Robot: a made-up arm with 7 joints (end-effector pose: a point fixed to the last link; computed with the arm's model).
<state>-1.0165 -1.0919 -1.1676 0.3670 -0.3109 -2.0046 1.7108</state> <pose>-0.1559 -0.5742 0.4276 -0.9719 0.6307 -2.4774</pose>
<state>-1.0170 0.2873 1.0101 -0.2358 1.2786 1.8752 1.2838</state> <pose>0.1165 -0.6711 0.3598 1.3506 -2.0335 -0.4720</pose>
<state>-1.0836 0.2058 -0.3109 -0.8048 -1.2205 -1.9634 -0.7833</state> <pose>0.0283 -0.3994 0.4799 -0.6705 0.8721 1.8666</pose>
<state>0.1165 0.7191 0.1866 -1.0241 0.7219 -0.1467 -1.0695</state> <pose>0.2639 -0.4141 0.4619 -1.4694 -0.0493 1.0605</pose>
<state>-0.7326 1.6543 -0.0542 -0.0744 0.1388 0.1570 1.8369</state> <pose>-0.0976 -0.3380 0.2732 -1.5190 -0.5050 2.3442</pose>
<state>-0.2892 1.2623 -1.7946 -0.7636 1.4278 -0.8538 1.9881</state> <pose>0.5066 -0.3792 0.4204 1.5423 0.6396 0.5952</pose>
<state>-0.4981 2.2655 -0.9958 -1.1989 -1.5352 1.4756 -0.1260</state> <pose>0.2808 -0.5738 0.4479 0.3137 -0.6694 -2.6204</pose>
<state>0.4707 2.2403 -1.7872 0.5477 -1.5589 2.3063 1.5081</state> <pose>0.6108 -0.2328 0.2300 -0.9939 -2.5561 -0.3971</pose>
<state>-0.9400 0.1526 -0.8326 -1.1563 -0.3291 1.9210 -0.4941</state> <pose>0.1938 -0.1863 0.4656 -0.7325 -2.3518 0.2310</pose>
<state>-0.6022 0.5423 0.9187 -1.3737 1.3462 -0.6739 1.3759</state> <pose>0.0510 -0.4923 0.5283 0.0671 -0.7251 -1.7816</pose>
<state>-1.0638 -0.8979 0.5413 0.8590 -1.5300 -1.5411 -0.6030</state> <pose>0.2254 -0.8167 0.4405 0.4972 0.1111 2.0928</pose>
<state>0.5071 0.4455 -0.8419 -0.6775 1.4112 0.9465 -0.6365</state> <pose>0.3950 -0.2908 0.3308 -2.1604 -0.3820 2.0291</pose>
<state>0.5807 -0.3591 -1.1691 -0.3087 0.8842 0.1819 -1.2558</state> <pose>0.3063 -0.2937 0.4499 2.2440 -0.3315 -2.0984</pose>
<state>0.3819 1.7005 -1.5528 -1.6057 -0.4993 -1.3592 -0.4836</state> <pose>0.4246 -0.5078 0.0653 0.9241 2.6405 0.1573</pose>
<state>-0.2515 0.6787 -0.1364 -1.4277 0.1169 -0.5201 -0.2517</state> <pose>0.2843 -0.2567 0.4742 -1.3356 0.2050 0.6059</pose>
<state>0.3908 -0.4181 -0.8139 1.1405 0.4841 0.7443 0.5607</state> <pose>0.0914 -0.5443 0.6760 -1.5271 -0.6781 -1.4608</pose>
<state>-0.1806 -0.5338 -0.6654 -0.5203 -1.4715 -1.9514 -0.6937</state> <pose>0.2302 -0.3879 0.5072 -0.0663 1.7617 2.2898</pose>
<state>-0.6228 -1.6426 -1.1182 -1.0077 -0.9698 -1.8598 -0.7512</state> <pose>0.0159 -0.3279 0.3438 1.9714 -1.8197 -0.8782</pose>
